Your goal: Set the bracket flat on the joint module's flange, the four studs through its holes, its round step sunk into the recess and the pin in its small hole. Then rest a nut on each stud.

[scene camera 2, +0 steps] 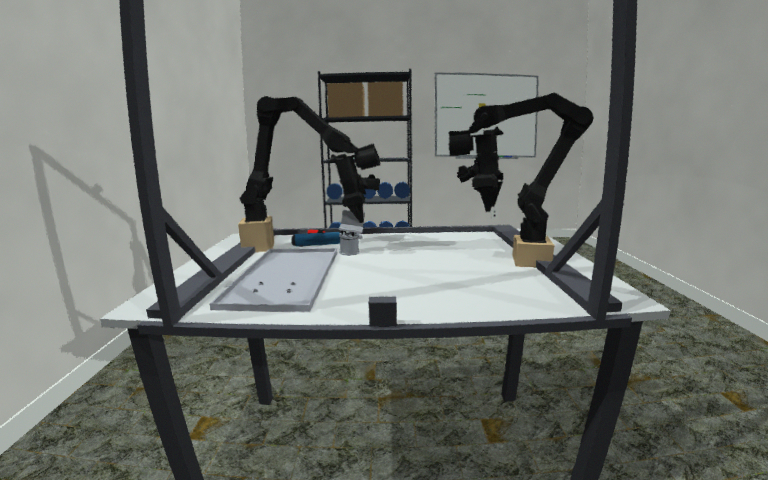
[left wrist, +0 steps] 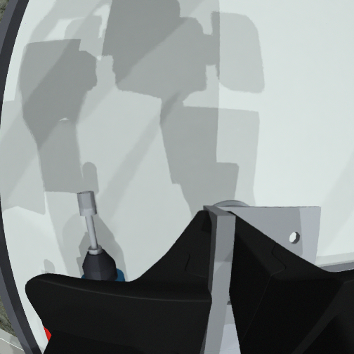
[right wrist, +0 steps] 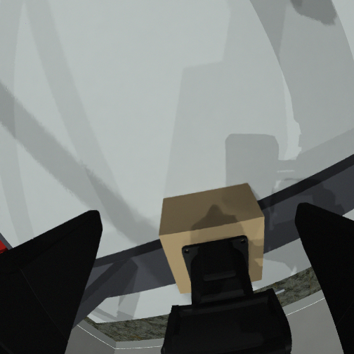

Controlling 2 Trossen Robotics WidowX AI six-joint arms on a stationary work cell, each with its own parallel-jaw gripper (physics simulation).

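Frame: origin at the left arm's base, x ahead, y left, z up, level; metres.
Where they show: left gripper, fingertip midpoint: [scene camera 2: 362, 222]; right gripper, fingertip midpoint: [scene camera 2: 490, 209]; left arm's base at its link origin: [scene camera 2: 255, 219]; right arm's base at its link origin: [scene camera 2: 533, 239].
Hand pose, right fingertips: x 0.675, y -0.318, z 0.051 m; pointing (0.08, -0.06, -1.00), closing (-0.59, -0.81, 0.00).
Observation:
Each offset is from my right fingertips to the centre of the thing.
The grey bracket {0.368 m back, 0.177 m left, 0.052 m down} [scene camera 2: 351, 227] [left wrist: 270, 225] is an angled plate with a small round hole showing in the left wrist view. My left gripper [scene camera 2: 361, 220] [left wrist: 213, 219] is shut on its upright wall and holds it right above the joint module {0.378 m back, 0.183 m left, 0.112 m down} [scene camera 2: 349, 246] [left wrist: 231, 203]. The bracket hides most of the module in the left wrist view, and I cannot tell whether studs and holes line up or the parts touch. Several small nuts {0.548 m back, 0.063 m right, 0.143 m down} [scene camera 2: 293, 283] lie in the tray {0.571 m back, 0.013 m left, 0.142 m down} [scene camera 2: 263, 307]. My right gripper [scene camera 2: 489, 210] [right wrist: 201, 218] is open and empty, high above the table's right side.
A blue tool {0.440 m back, 0.302 m left, 0.130 m down} [scene camera 2: 314, 239] [left wrist: 102, 276] with a black nose and metal socket lies just left of the module, near the back edge. A black block {0.378 m back, 0.311 m right, 0.119 m down} [scene camera 2: 382, 311] stands at the front edge. Dark frame posts [scene camera 2: 148, 169] [scene camera 2: 614, 169] rise at both sides.

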